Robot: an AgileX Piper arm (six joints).
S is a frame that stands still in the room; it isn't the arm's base.
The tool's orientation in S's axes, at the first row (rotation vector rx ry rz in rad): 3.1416 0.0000 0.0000
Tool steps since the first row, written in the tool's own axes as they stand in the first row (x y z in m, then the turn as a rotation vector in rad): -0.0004 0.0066 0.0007 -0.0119 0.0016 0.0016; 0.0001 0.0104 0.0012 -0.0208 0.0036 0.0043; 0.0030 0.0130 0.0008 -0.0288 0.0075 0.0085; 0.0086 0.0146 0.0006 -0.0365 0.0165 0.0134; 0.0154 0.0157 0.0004 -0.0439 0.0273 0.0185; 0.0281 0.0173 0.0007 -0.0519 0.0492 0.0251; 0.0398 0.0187 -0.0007 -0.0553 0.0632 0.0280; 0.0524 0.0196 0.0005 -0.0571 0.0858 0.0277; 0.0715 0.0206 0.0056 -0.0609 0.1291 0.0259; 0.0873 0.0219 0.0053 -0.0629 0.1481 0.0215
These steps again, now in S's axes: -0.0004 -0.0066 -0.0007 -0.0119 -0.0016 -0.0016; 0.0001 -0.0104 -0.0012 -0.0208 -0.0036 -0.0043; 0.0030 -0.0130 -0.0008 -0.0288 -0.0075 -0.0085; 0.0086 -0.0146 -0.0006 -0.0365 -0.0165 -0.0134; 0.0154 -0.0157 -0.0004 -0.0439 -0.0273 -0.0185; 0.0281 -0.0173 -0.0007 -0.0519 -0.0492 -0.0251; 0.0398 -0.0187 0.0007 -0.0553 -0.0632 -0.0280; 0.0524 -0.0196 -0.0005 -0.0571 -0.0858 -0.0277; 0.0715 -0.0206 -0.0056 -0.0609 -0.1291 -0.0259; 0.0873 -0.0219 -0.0053 -0.0629 -0.1481 -0.0215
